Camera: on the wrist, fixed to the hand. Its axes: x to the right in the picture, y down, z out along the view.
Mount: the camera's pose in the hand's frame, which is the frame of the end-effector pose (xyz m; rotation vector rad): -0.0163 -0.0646 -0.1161 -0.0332 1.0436 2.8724
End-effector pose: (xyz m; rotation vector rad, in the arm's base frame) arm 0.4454 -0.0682 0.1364 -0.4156 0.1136 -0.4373
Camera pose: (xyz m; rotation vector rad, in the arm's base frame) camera 0.3831 -0.1568 0.0578 0.2953 1.4426 2.2571
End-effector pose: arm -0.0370 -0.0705 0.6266 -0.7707 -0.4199 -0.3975
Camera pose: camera -0.0572 -0.1948 0.5812 -0.4012 1.7243 1.8624
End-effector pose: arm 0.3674 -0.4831 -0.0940 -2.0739 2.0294 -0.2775
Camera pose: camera 0.3951 -0.4691 0.0362 -1.8687 -2.1056 0.3777
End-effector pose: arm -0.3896 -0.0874 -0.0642 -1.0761 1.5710 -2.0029
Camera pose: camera -0.4565 0.0193 -0.0188 1.8253 1.1085 0.0527
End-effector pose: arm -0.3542 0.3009 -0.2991 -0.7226 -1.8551 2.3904
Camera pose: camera -0.3125 0.4202 -0.2550 1.9950 -0.4545 0.0924
